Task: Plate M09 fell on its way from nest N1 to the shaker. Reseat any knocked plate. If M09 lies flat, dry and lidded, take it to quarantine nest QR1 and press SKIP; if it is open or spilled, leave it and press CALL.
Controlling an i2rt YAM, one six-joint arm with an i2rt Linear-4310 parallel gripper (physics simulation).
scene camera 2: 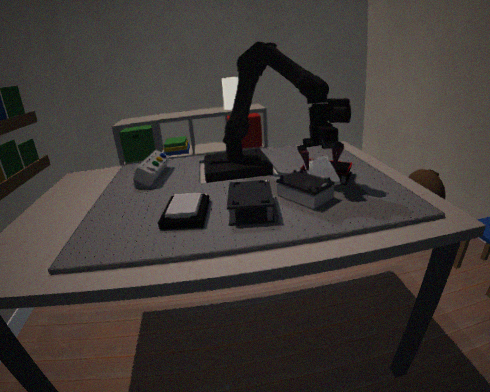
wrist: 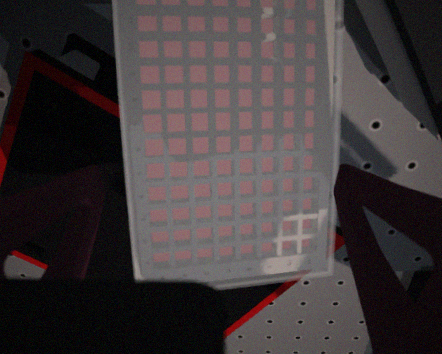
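Where they show: gripper, between the fingertips: (scene camera 2: 321, 168) (wrist: 219, 177); arm's base, origin of its link: (scene camera 2: 235, 159).
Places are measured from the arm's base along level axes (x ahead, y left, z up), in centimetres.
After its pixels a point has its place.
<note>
A clear microplate with rows of pink wells (scene camera 2: 321, 167) @[x 20.4, y 30.5, z 2.5 cm] (wrist: 220, 135) @[x 21.7, y 30.8, z 2.0 cm] stands tilted over a black nest with a red edge (scene camera 2: 345, 165) @[x 15.1, y 40.4, z 1.0 cm] (wrist: 75, 86) @[x 22.4, y 36.7, z 1.0 cm]; its label is not readable. It looks lidded; no spill shows. My gripper (scene camera 2: 321, 158) @[x 19.9, y 30.6, z 2.2 cm] (wrist: 219, 177) @[x 19.9, y 30.6, z 2.2 cm] is open, with a finger on either side of the plate and a gap at the right finger in the wrist view. A white plate (scene camera 2: 185, 205) @[x 40.6, y -11.0, z 0.8 cm] sits on a black nest (scene camera 2: 183, 223) @[x 46.7, y -10.5, z -1.3 cm]. A grey button box (scene camera 2: 148, 175) @[x 17.3, y -30.3, z 1.9 cm] with coloured buttons stands at the left.
A grey device with a dark top (scene camera 2: 306, 192) @[x 37.6, y 22.7, z 1.7 cm] stands close in front of the tilted plate. A dark raised stand (scene camera 2: 251, 194) @[x 38.9, y 7.4, z 2.5 cm] is at the middle of the perforated board (scene camera 2: 125, 240) @[x 52.0, y -25.4, z -2.9 cm]. The arm's black base (scene camera 2: 237, 167) @[x 9.8, y 1.6, z 0.1 cm] is behind it. A low shelf (scene camera 2: 190, 135) stands at the back.
</note>
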